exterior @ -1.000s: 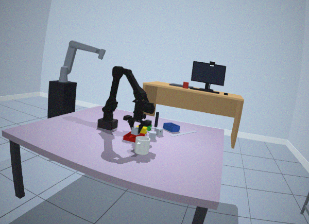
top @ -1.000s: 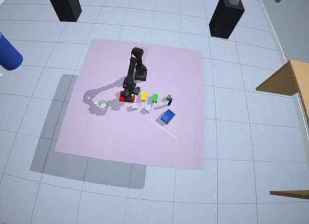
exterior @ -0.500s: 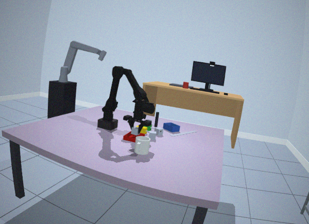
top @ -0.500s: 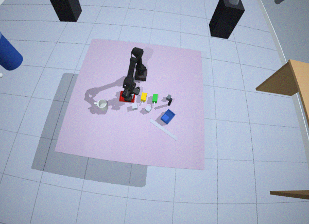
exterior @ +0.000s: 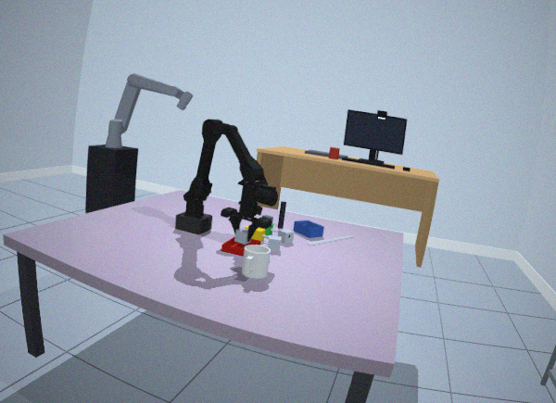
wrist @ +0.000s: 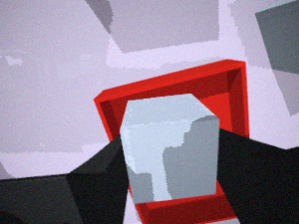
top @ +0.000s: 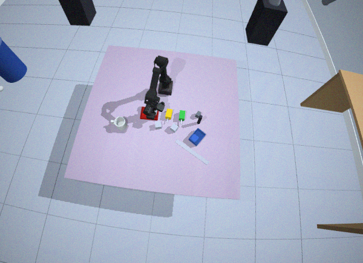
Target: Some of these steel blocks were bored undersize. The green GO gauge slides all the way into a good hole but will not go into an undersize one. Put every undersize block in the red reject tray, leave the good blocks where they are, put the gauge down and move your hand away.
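Now: the steel block 10 mm above my gripper tip. Also, from my gripper tip: red reject tray 40 mm to the right, 20 mm below, 10 mm ahead; yellow gauge 120 mm to the left, 30 mm ahead; green GO gauge 230 mm to the left, 30 mm ahead.
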